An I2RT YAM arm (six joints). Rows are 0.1 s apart.
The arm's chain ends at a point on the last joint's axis. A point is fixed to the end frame.
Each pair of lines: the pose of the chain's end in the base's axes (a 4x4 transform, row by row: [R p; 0 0 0 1], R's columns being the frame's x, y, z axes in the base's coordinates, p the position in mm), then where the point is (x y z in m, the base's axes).
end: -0.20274 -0.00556 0.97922 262.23; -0.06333 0.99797 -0.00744 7.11; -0.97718 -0.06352 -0.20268 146.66; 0 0 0 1
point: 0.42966 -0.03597 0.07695
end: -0.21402 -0.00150 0.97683 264.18; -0.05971 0.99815 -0.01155 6.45; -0.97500 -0.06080 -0.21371 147.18; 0 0 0 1
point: 0.43061 -0.03724 0.07548
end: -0.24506 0.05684 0.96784 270.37; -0.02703 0.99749 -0.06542 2.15; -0.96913 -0.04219 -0.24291 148.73; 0 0 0 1
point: 0.43174 -0.04992 0.07130
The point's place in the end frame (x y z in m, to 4 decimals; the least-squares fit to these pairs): 0.0369 -0.0395 0.1784
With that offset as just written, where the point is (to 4 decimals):
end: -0.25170 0.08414 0.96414 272.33; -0.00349 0.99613 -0.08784 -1.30; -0.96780 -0.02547 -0.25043 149.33; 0 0 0 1
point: 0.4317 -0.0564 0.0699
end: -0.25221 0.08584 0.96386 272.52; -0.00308 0.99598 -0.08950 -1.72; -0.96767 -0.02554 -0.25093 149.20; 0 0 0 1
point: 0.4318 -0.0571 0.0697
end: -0.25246 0.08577 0.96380 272.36; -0.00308 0.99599 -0.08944 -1.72; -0.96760 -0.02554 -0.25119 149.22; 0 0 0 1
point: 0.4316 -0.0571 0.0697
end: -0.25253 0.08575 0.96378 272.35; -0.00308 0.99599 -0.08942 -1.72; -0.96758 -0.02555 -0.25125 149.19; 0 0 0 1
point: 0.4316 -0.0571 0.0697
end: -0.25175 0.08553 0.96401 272.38; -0.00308 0.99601 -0.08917 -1.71; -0.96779 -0.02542 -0.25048 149.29; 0 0 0 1
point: 0.4317 -0.0571 0.0699
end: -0.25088 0.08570 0.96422 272.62; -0.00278 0.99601 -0.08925 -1.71; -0.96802 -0.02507 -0.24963 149.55; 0 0 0 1
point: 0.4320 -0.0571 0.0703
